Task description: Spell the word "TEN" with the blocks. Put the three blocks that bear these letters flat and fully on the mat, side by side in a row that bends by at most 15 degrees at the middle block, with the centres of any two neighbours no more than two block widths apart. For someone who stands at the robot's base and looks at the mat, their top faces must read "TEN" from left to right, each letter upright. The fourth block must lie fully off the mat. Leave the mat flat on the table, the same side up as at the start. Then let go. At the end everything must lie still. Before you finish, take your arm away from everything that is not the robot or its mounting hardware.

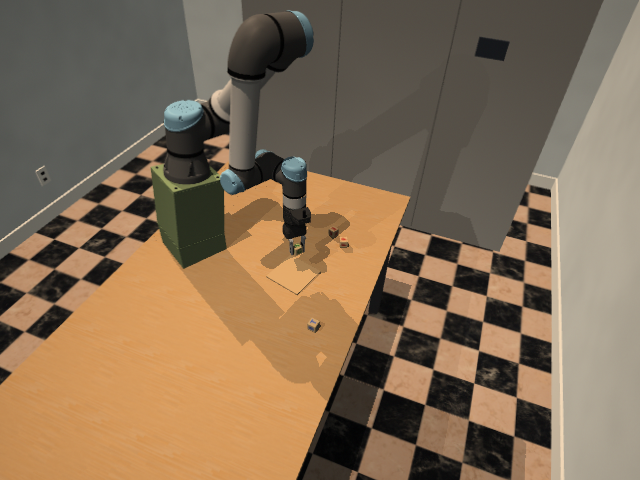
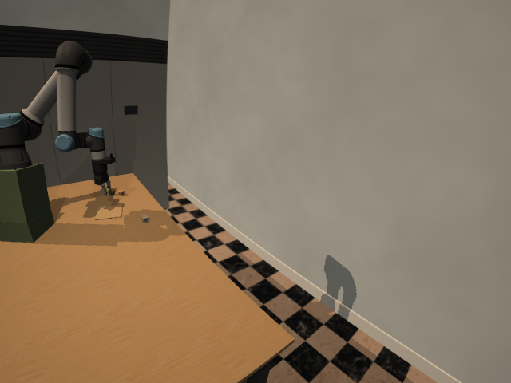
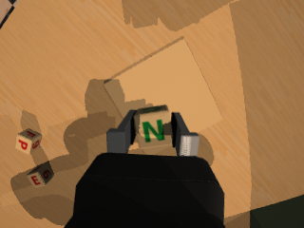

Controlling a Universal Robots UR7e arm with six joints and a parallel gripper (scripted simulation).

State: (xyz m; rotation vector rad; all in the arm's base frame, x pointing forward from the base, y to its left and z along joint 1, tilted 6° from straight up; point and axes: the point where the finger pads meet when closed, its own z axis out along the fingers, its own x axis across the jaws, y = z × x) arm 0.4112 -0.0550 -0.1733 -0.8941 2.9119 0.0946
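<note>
The mat is 1 cm behind my hand, 1 cm to the right of it and 12 cm below it.
</note>
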